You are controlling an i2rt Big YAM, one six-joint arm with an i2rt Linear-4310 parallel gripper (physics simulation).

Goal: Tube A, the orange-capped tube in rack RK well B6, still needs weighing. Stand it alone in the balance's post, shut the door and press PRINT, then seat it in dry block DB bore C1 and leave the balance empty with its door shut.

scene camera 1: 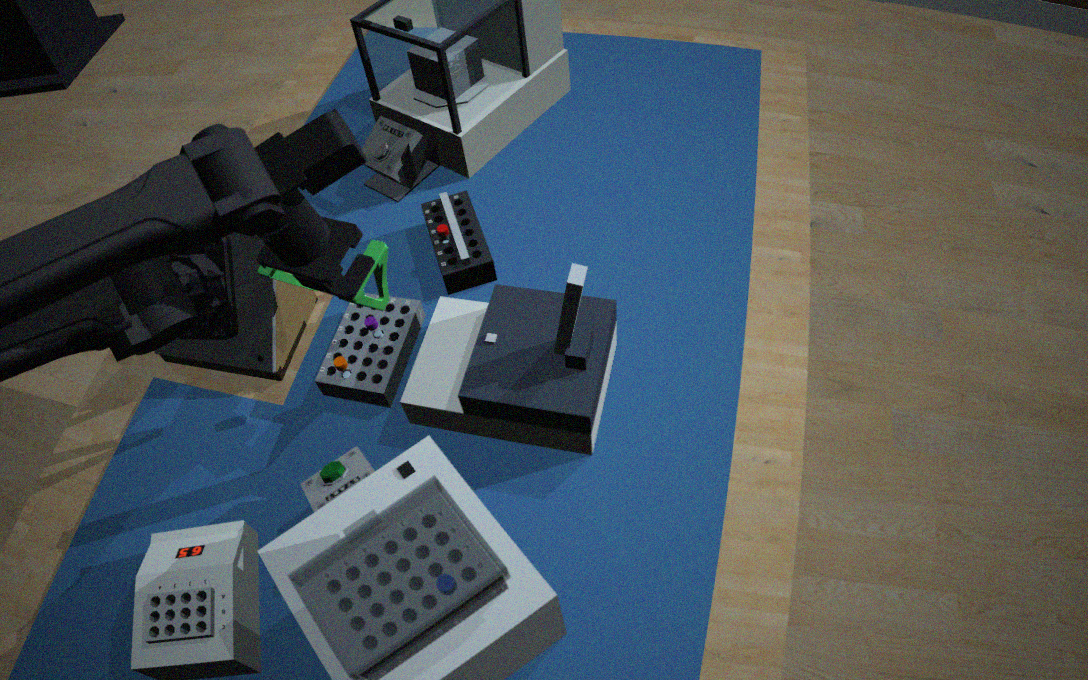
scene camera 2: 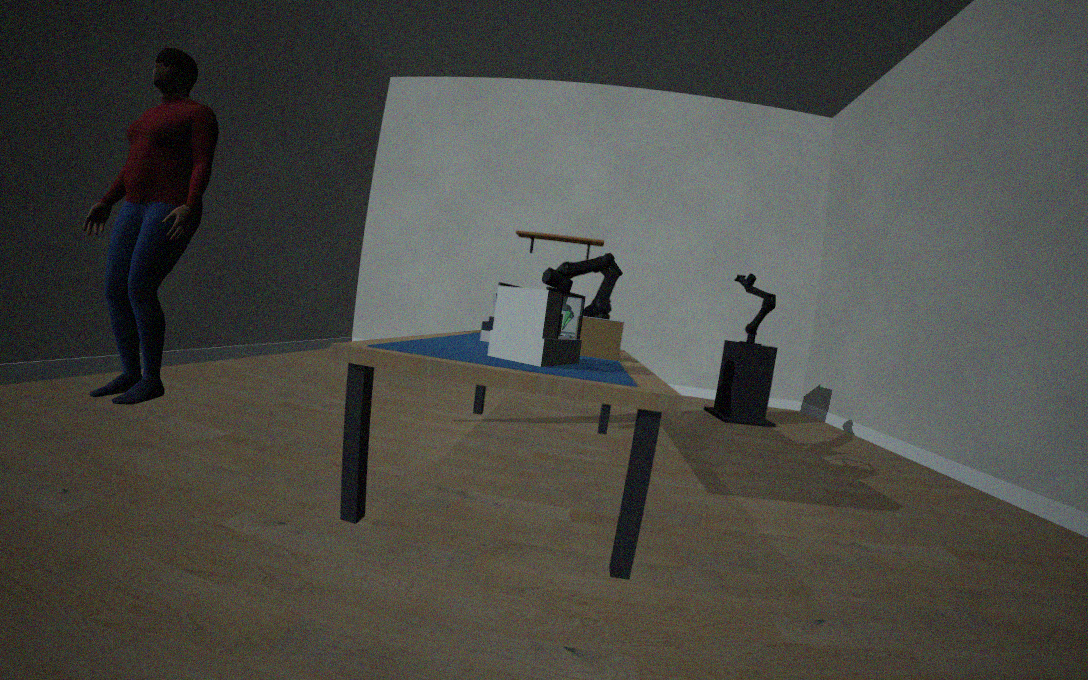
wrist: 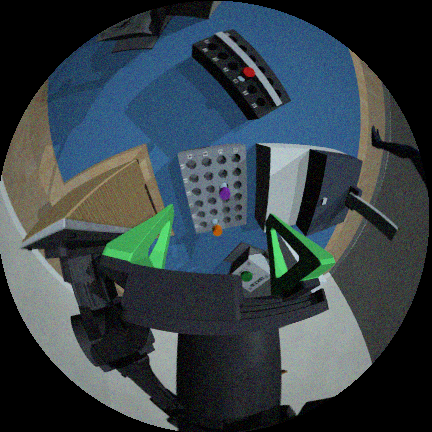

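Pixels of known places: gripper, fingertip midpoint: [scene camera 1: 351,295] [wrist: 222,213]; arm's base, link origin: [scene camera 1: 205,287] [scene camera 2: 598,334] [wrist: 83,243].
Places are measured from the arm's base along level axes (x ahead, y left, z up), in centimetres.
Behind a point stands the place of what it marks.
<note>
Tube A's orange cap [scene camera 1: 341,362] @(x 19.0, y -6.9, z -3.4 cm) [wrist: 217,230] @(x 18.8, y -6.4, z -3.4 cm) stands in the corner of the grey rack [scene camera 1: 353,392] @(x 19.8, y -8.5, z -6.8 cm) [wrist: 202,183] @(x 18.5, y 0.0, z -5.8 cm), beside a purple-capped tube [scene camera 1: 371,321] @(x 21.0, y -1.3, z -3.4 cm) [wrist: 225,193] @(x 20.9, y -1.1, z -3.4 cm). My green-fingered gripper [scene camera 1: 324,292] @(x 19.7, y -0.9, z 0.6 cm) [wrist: 222,213] @(x 19.7, y -0.9, z 0.6 cm) is open and empty, above the rack's end; in the wrist view the orange cap lies between and beyond the fingertips. The balance [scene camera 1: 513,96] @(x 31.2, y 37.0, z -1.8 cm) [scene camera 2: 517,324] @(x 29.9, y 52.7, z 1.4 cm) stands at the back, with a dark-framed glass chamber; I cannot tell whether its door is shut. A control pod [scene camera 1: 393,149] @(x 16.6, y 26.1, z -2.2 cm) stands before it. The white dry block [scene camera 1: 240,589] @(x 14.7, y -32.9, z -4.4 cm) with small bores stands at front left.
A black rack [scene camera 1: 469,278] @(x 29.8, y 8.3, z -7.1 cm) [wrist: 220,75] @(x 24.0, y 13.6, z -6.5 cm) with a red-capped tube lies behind the grey rack. A white and dark device [scene camera 1: 513,360] @(x 38.2, y -6.9, z -0.8 cm) [wrist: 327,195] @(x 36.5, y -3.9, z -0.8 cm) with an upright lever is beside it. A large white device [scene camera 1: 529,609] @(x 43.9, y -32.8, z 4.6 cm) holds a blue cap. A green-button box [scene camera 1: 332,473] @(x 22.5, y -20.6, z -1.4 cm) [wrist: 246,276] @(x 22.1, y -19.8, z -1.9 cm) stands near.
</note>
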